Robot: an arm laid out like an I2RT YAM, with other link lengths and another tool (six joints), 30 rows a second.
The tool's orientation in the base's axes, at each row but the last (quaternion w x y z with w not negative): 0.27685 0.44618 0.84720 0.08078; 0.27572 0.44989 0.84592 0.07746; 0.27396 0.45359 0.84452 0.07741; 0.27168 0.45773 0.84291 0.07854; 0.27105 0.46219 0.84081 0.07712; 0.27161 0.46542 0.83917 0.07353; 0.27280 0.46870 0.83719 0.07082; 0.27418 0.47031 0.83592 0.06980; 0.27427 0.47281 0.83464 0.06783; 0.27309 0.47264 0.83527 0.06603; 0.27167 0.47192 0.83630 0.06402
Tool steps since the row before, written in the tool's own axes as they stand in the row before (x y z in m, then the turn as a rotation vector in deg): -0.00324 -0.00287 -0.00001 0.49 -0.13 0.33; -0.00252 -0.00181 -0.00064 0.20 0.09 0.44; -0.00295 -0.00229 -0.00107 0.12 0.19 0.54; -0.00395 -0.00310 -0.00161 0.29 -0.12 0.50; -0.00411 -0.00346 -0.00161 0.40 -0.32 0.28; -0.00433 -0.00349 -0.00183 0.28 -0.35 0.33; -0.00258 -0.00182 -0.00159 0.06 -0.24 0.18; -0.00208 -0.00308 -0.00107 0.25 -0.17 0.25; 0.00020 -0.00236 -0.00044 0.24 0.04 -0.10; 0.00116 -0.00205 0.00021 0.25 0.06 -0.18; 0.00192 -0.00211 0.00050 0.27 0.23 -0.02
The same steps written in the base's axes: -0.00059 -0.00428 0.00019 -0.13 0.28 -0.52; -0.00053 -0.00301 0.00085 0.21 0.16 -0.41; -0.00093 -0.00358 0.00119 0.37 0.14 -0.43; -0.00140 -0.00479 0.00170 0.05 0.11 -0.58; -0.00164 -0.00511 0.00162 -0.26 0.11 -0.51; -0.00173 -0.00526 0.00190 -0.20 -0.01 -0.52; -0.00113 -0.00291 0.00166 -0.11 -0.11 -0.26; -0.00202 -0.00325 0.00056 -0.10 0.08 -0.37; -0.00208 -0.00105 -0.00059 -0.12 0.23 0.00; -0.00190 -0.00019 -0.00139 -0.15 0.27 0.08; -0.00212 0.00035 -0.00195 0.05 0.35 -0.01
